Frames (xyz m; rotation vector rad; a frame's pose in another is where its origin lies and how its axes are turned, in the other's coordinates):
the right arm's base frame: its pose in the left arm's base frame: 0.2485 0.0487 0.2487 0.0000 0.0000 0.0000
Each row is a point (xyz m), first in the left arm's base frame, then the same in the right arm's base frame.
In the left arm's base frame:
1: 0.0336 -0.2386 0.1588
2: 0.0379 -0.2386 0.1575
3: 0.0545 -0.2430 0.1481
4: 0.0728 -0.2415 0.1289
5: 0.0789 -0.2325 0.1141
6: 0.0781 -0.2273 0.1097
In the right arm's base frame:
1: -0.2149 -0.2873 -0.0899
2: -0.2106 -0.2873 -0.0912
3: -0.1940 -0.2917 -0.1006
4: -0.1757 -0.2902 -0.1198
5: -0.1696 -0.2812 -0.1346
6: -0.1704 -0.2760 -0.1390

